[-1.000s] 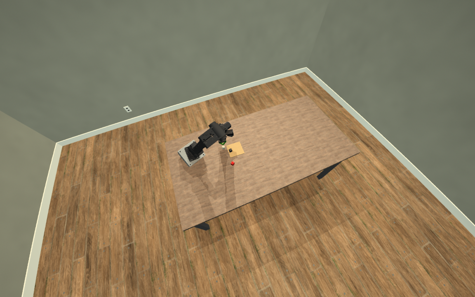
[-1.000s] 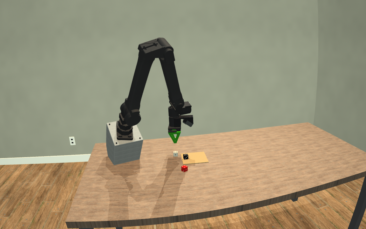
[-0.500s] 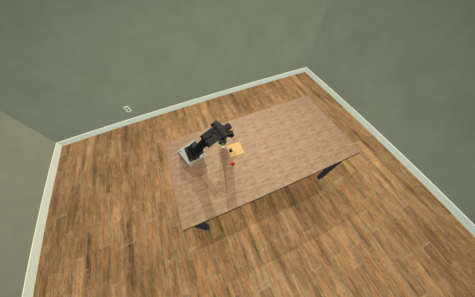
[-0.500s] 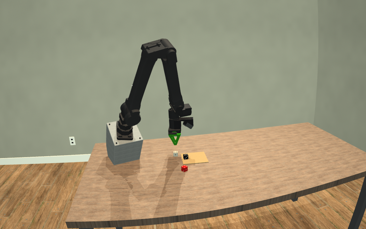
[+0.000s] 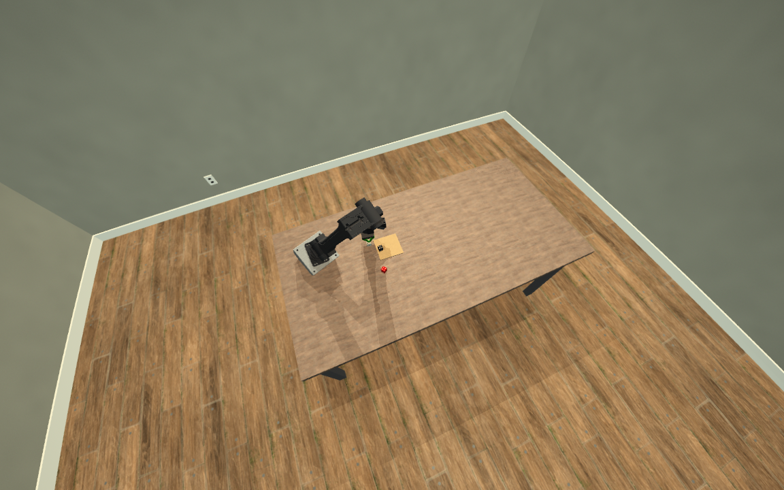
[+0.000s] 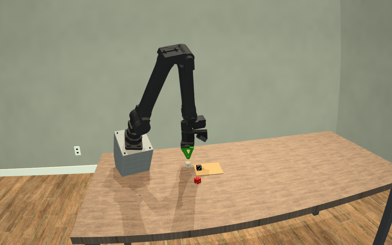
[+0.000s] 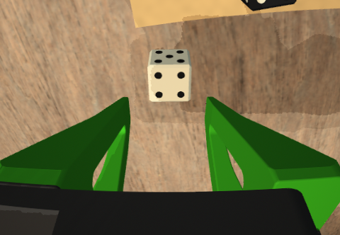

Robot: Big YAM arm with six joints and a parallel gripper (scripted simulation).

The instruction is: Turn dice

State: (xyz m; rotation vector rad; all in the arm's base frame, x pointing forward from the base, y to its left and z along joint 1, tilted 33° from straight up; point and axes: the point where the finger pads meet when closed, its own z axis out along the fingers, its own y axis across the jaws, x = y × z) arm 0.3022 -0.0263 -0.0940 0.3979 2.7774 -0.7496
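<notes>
My gripper is now 50 mm above the white die. The rest, counted from my hand: tan mat 80 mm ahead, 70 mm to the right, 60 mm below; black die 70 mm to the right, 50 mm below, 40 mm ahead; red die 190 mm to the right, 50 mm below, 10 mm behind.
</notes>
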